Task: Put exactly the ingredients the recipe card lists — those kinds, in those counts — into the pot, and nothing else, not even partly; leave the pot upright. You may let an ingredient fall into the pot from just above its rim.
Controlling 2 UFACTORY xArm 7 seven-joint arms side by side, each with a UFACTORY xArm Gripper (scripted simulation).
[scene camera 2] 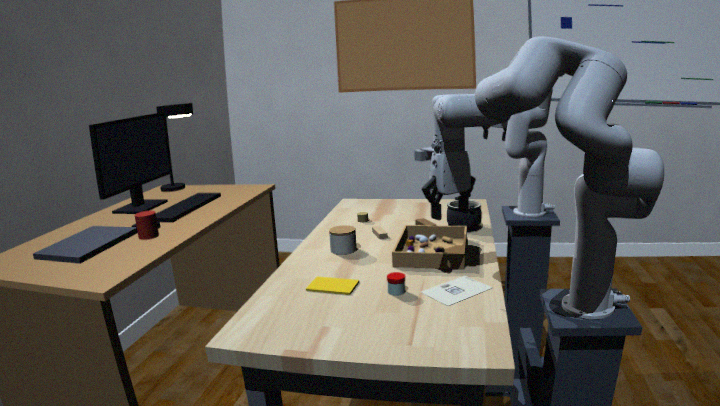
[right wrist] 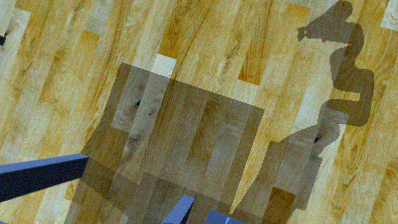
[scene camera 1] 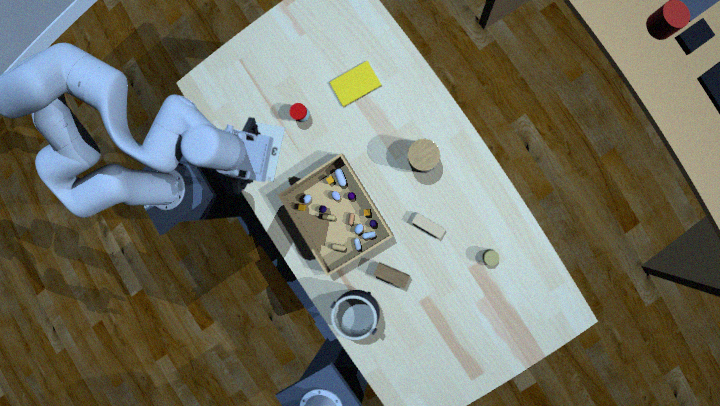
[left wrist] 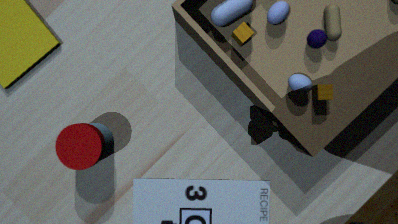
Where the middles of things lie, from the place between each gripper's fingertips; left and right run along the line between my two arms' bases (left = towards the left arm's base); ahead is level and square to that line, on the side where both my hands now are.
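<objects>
From my left hand (scene camera 2: 450, 215), the wooden crate (scene camera 1: 319, 234) is 170 mm below, 50 mm ahead and 200 mm to the right. The red-lidded jar (left wrist: 79, 146) is 160 mm below my left hand, 130 mm ahead of it and 70 mm to the left of it. There's also the recipe card (scene camera 2: 459, 289), 180 mm below my left hand, 30 mm behind it and 40 mm to the left of it, and the yellow pad (scene camera 1: 359, 81), which is 180 mm below that left hand, 300 mm ahead of it and 50 mm to the left of it. Going by its middle, the red-lidded jar is nearer to my left hand than to my right hand.
As for my right hand, the wooden crate is 22 cm below it, 28 cm ahead of it and 83 cm to the left of it, and the red-lidded jar is 21 cm below it, 37 cm ahead of it and 111 cm to the left of it. The wood-lidded canister (scene camera 1: 423, 155) is a good way below my right hand, far ahead of it and far to the left of it. You'd find the recipe card 23 cm below my right hand, 20 cm ahead of it and 108 cm to the left of it. Going by its middle, the wooden crate is nearer to my left hand than to my right hand.
</objects>
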